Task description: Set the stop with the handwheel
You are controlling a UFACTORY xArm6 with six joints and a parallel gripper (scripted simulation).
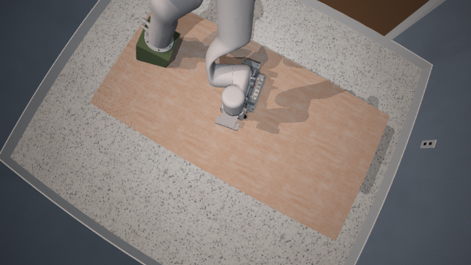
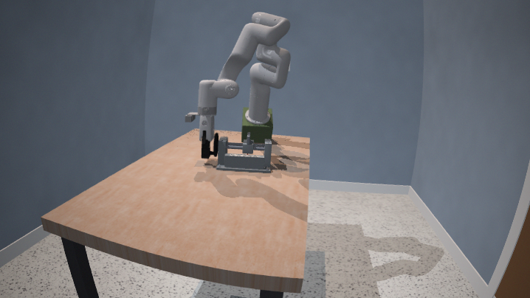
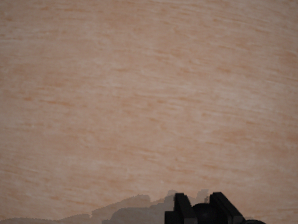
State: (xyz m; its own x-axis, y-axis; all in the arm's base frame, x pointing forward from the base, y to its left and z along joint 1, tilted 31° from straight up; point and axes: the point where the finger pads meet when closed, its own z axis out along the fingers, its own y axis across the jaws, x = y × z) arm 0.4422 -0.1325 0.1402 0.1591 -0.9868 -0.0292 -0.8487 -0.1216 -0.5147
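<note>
Now: hand 1 cm to the right of the crank handle. Also, from my hand: black handwheel (1 cm behind, 2 cm to the left, 1 cm above); stop carriage (2 cm behind, 16 cm to the left, 5 cm above).
</note>
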